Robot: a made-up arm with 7 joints. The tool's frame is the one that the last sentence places.
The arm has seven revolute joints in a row. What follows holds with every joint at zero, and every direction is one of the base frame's. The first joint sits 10 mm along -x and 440 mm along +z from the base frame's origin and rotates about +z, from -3.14 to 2.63 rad. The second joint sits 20 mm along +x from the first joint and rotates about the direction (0, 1, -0.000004), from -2.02 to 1.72 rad. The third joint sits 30 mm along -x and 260 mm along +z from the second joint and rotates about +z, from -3.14 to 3.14 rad. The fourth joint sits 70 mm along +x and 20 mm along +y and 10 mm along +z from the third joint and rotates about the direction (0, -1, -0.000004), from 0.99 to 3.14 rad. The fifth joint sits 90 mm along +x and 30 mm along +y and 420 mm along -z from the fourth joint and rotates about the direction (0, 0.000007, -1), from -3.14 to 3.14 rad. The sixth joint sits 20 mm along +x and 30 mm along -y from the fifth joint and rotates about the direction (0, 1, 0.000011), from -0.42 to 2.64 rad. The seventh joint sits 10 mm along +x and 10 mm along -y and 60 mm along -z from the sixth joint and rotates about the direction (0, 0.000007, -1), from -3.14 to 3.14 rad. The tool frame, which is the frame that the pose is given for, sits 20 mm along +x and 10 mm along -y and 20 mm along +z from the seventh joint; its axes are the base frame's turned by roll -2.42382, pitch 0.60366 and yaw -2.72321 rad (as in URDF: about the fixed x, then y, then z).
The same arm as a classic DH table. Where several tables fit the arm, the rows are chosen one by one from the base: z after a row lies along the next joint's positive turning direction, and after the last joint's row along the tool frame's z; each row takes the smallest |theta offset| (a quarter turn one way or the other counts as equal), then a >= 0, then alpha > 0; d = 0 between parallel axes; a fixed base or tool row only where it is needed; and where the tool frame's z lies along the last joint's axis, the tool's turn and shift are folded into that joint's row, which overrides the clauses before.
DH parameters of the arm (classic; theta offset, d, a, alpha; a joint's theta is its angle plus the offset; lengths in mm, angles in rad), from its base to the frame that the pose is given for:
base (fixed): 0.0000 0.0 -10.0 0.0000
joint 1: 0.0000 440.0 20.0 -1.5708
joint 2: 0.0000 0.0 -30.0 1.5708
joint 3: 0.0000 270.0 70.0 1.5708
joint 4: 0.0000 -50.0 90.0 1.5708
joint 5: 0.0000 420.0 20.0 1.5708
joint 6: 0.0000 -40.0 10.0 -1.5708
joint 7: -0.9949 22.4 2.5 -0.9019
tool (fixed): -2.3326 28.3 0.0 0.0000
Joint limits (rad, base to tool): -3.1400..2.6300 -2.0200..1.7200 -3.1400..3.1400 0.9900..3.1400 -3.1400..3.1400 -0.4200..2.6400 -3.1400..3.1400

